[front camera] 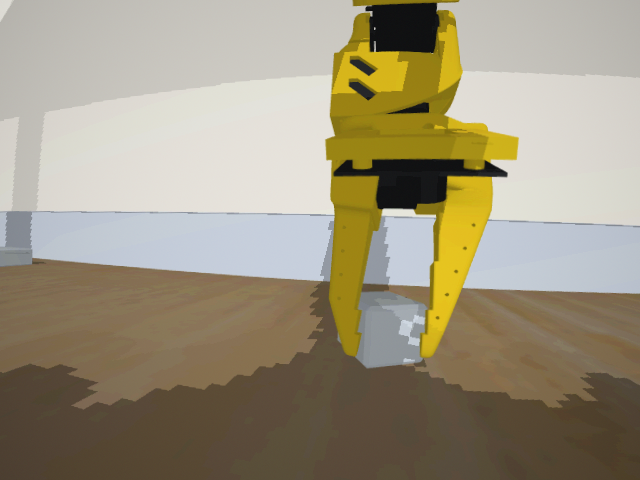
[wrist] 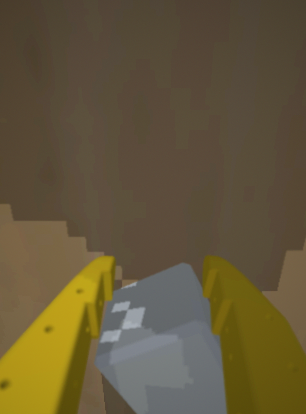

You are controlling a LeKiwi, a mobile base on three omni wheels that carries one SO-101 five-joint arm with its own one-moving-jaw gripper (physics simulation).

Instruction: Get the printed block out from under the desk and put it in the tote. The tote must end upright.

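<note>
The printed block is a light grey cube with pale patches of light. It stands turned at an angle on the brown wooden floor, between the two yellow jaws of my gripper. In the front camera view the jaws point down, with the left jaw on one side of the block and the right jaw against the other. In the wrist view the jaws stand close on both sides of it, near their tips. My gripper is shut on the block. The left jaw hides part of its side. The tote does not show in either view.
A low pale grey object is cut off by the left edge of the front camera view. A pale blue wall band runs behind the floor. Dark shadows lie across the floor around the block and nearer the camera.
</note>
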